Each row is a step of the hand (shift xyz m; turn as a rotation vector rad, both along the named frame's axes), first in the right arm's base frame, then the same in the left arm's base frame.
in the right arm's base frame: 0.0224 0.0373 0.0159 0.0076 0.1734 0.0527
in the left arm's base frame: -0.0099 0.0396 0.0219 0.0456 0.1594 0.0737
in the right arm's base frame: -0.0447 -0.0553 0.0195 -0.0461 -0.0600 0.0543
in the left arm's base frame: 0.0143 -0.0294 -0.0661 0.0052 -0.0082 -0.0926
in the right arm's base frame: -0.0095 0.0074 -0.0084 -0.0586 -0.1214 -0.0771
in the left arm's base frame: 0.0133 -0.0017 0.0059 0.0256 -0.1454 -0.0483
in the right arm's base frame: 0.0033 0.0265 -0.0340 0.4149 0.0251 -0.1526
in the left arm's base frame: 0.0154 -0.0052 0.0401 -0.3236 -0.0487 0.2982
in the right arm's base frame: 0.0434 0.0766 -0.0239 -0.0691 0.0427 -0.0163
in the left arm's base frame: -0.0040 0.0410 0.0814 0.0818 0.0114 0.0064
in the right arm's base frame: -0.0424 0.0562 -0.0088 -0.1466 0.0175 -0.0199
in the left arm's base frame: 0.0612 0.0288 0.0214 0.1424 -0.0166 -0.0404
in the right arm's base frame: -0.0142 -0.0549 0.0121 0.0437 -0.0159 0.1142
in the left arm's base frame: -0.0110 -0.0313 -0.0476 -0.0731 0.0741 -0.0662
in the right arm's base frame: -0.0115 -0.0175 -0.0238 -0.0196 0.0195 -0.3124
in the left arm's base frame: 0.0095 -0.0302 0.0001 0.1016 -0.2093 0.2103
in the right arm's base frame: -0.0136 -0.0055 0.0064 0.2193 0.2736 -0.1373
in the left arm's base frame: 0.0085 -0.0007 -0.0135 -0.0591 0.1163 0.3532
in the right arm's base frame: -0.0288 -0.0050 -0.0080 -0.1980 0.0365 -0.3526
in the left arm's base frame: 0.0258 -0.0120 -0.0104 0.2772 -0.2438 0.1691
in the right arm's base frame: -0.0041 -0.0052 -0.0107 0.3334 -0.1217 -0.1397
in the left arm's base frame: 0.0043 -0.0116 0.0021 -0.3093 -0.1505 0.1648
